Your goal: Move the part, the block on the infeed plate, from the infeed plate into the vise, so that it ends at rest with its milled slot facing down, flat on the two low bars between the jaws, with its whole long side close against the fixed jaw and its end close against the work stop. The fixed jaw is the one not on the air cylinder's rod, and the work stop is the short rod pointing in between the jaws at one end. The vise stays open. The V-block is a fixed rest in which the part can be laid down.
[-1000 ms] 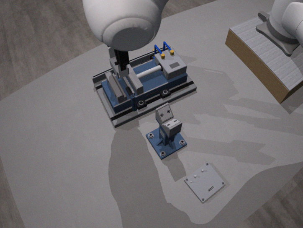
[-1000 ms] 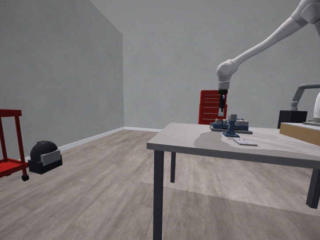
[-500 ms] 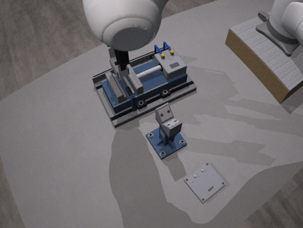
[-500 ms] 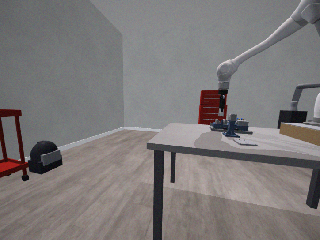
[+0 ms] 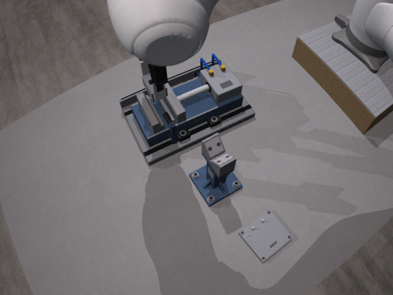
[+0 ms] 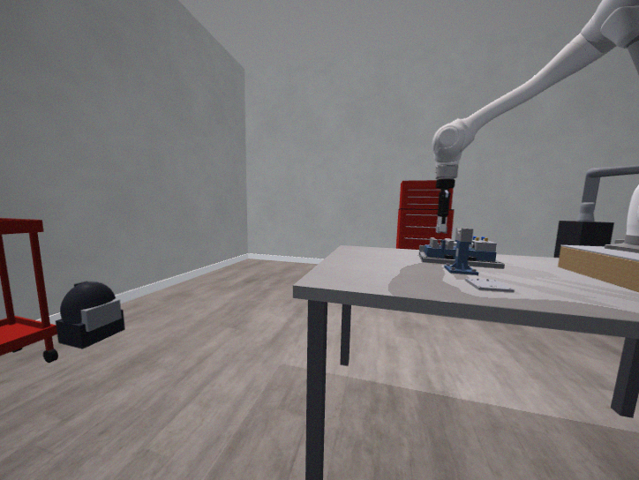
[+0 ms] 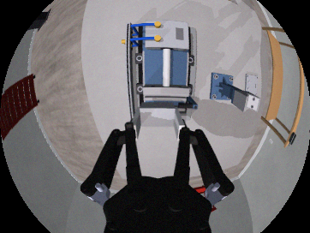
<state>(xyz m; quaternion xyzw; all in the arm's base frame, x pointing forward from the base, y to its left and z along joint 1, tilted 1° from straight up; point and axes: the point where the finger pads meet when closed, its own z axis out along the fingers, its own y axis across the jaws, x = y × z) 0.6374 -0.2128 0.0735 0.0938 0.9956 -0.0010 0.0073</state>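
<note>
Right now my hand is 3 cm above the part. Round my hand: work stop 1 cm ahead, 7 cm to the left, 7 cm below; moving jaw 3 cm behind, 3 cm to the left, 8 cm below; fixed jaw 3 cm ahead, 1 cm to the left, 8 cm below.
</note>
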